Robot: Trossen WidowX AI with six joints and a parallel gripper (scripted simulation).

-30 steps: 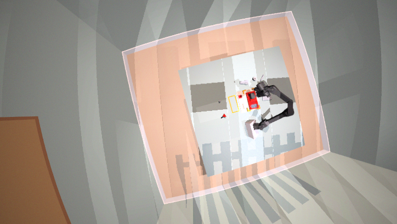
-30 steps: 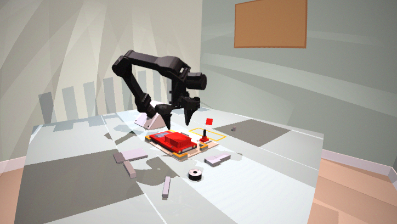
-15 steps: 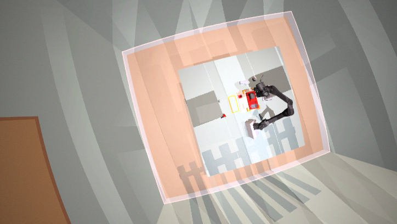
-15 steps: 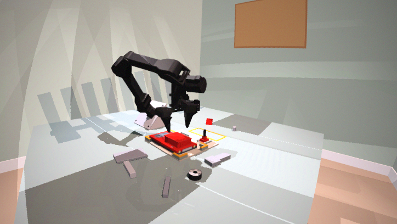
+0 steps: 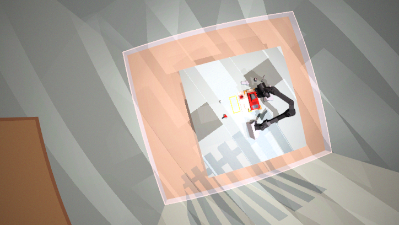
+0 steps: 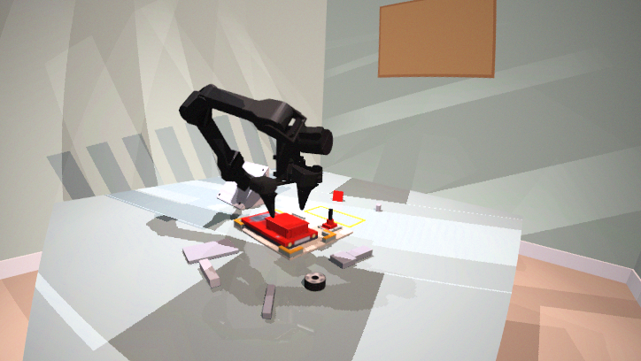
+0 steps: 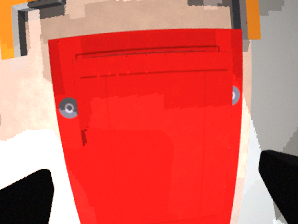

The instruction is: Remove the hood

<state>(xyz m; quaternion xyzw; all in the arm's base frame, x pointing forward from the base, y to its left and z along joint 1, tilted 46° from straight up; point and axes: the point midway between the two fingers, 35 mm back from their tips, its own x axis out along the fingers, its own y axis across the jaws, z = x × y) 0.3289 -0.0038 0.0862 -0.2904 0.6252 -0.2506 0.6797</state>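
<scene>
Now: the red hood 30 mm below my gripper tip.
</scene>
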